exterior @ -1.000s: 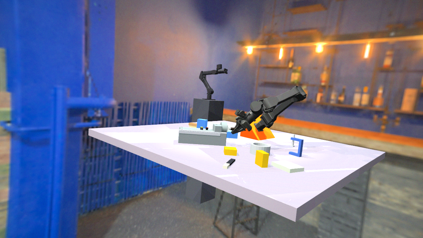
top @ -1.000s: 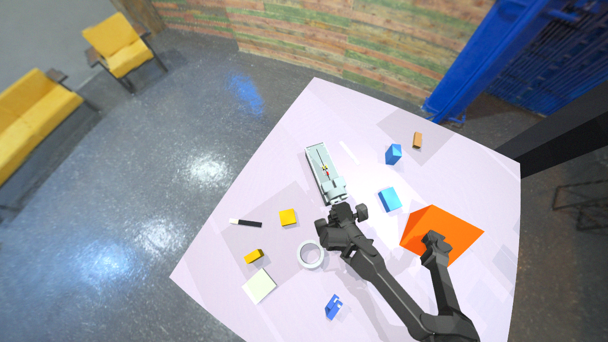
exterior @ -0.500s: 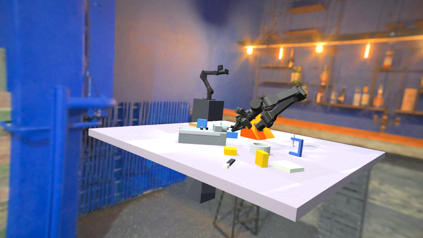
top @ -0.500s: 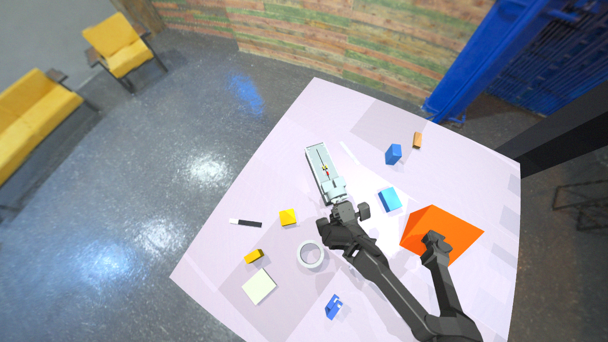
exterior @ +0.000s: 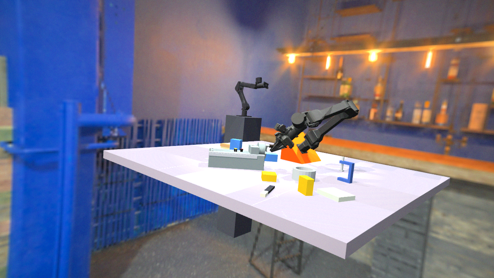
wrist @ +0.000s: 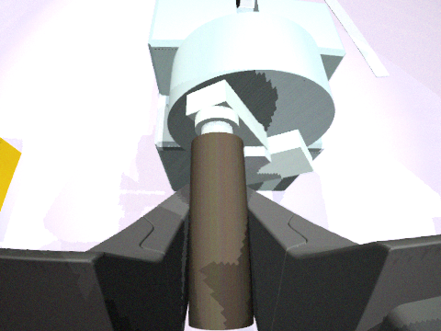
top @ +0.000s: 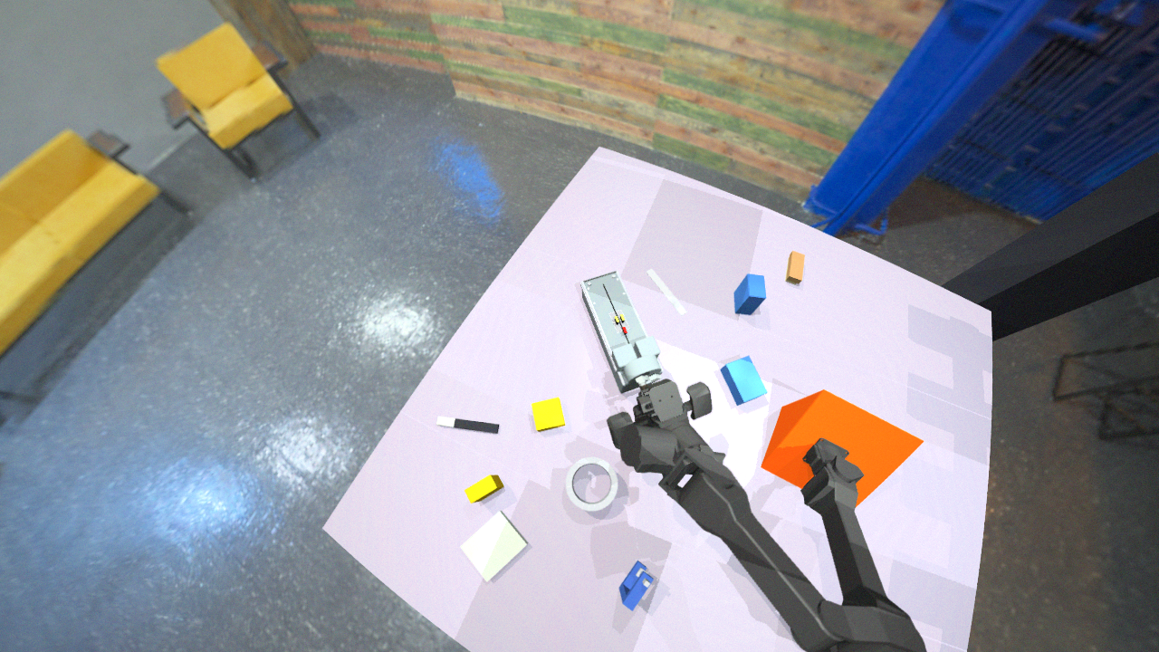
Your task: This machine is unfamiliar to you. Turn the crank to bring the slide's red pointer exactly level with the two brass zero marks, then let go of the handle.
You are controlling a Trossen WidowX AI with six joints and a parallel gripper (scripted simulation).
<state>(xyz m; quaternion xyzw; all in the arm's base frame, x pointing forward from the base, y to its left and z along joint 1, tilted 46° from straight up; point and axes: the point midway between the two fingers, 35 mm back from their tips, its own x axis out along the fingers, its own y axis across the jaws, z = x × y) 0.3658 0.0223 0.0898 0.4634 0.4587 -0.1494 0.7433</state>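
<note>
My gripper tip is now 10 cm to the left of the red pointer, 9 cm short of it and 1 cm above it. From my gripper tip the other things lie so: brown crank handle: 2 cm above, 1 cm to the left, 1 cm behind; metal strip: 29 cm to the right, 9 cm below, 6 cm ahead; blue clamp: 32 cm to the left, 15 cm behind, 4 cm below.
</note>
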